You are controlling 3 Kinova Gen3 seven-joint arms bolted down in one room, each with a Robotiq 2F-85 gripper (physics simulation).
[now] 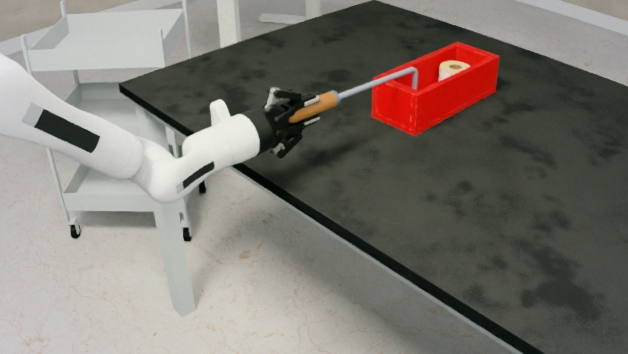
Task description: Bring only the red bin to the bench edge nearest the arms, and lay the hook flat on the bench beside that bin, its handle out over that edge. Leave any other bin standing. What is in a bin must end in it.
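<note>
The red bin [452,100] stands upright on the dark bench [400,210], back from the near edge. A pale roll with a hole in its top [451,74] stands inside it toward the far end. Arm1's gripper [313,110] is shut on the orange-brown handle of the hook [360,90], above the bench. The grey shaft reaches over the bin's near end, and its bent tip points down at the near rim. I cannot tell if the tip is below the rim. The grippers of arm2 and arm3 do not show.
A light grey trolley [110,202] with several shelves stands on the floor beyond the bench's left corner. The white arm [220,145] reaches in from the left over the near bench edge. A bench leg [175,260] shows below the arm.
</note>
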